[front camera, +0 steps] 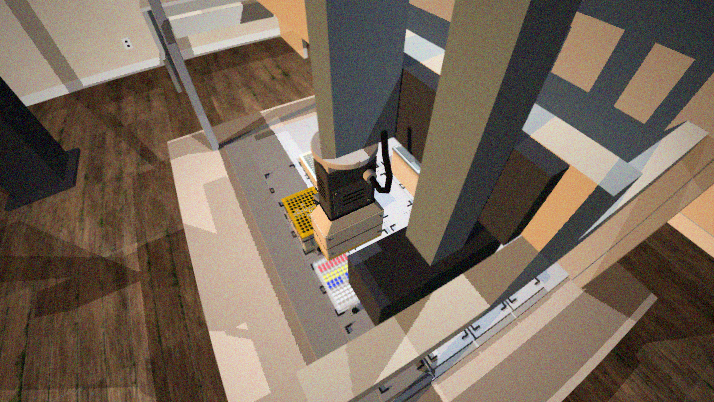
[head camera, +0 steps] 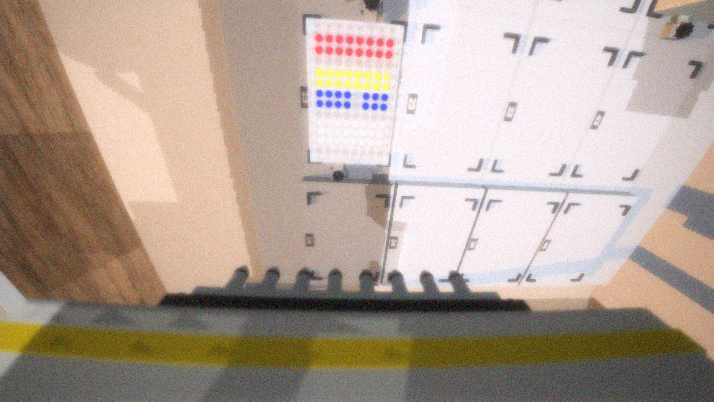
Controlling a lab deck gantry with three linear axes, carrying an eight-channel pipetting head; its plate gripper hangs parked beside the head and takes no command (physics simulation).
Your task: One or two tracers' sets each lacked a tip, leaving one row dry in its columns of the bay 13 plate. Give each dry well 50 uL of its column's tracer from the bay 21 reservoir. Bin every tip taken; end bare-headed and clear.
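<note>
The pipetting head (front camera: 348, 231) hangs high over the deck, beside the yellow tip rack (front camera: 299, 211) in the front view. Its eight dark nozzles (head camera: 335, 281) show bare along the lower part of the head view. The well plate (front camera: 345, 299) (head camera: 350, 134) lies ahead of the nozzles in the head view. It has two full red columns, two full yellow columns and two blue columns. Both blue columns have a pale gap (head camera: 357, 100) in the same row, fifth from the left. The plate gripper cannot be made out. The reservoir cannot be told for certain.
A pale labware piece (front camera: 308, 162) shows partly behind the head. An orange-sided bin (front camera: 404, 172) with a grey rim is partly hidden behind the gantry columns. A large dark gantry block (front camera: 385, 280) stands right of the plate and covers part of it in the front view.
</note>
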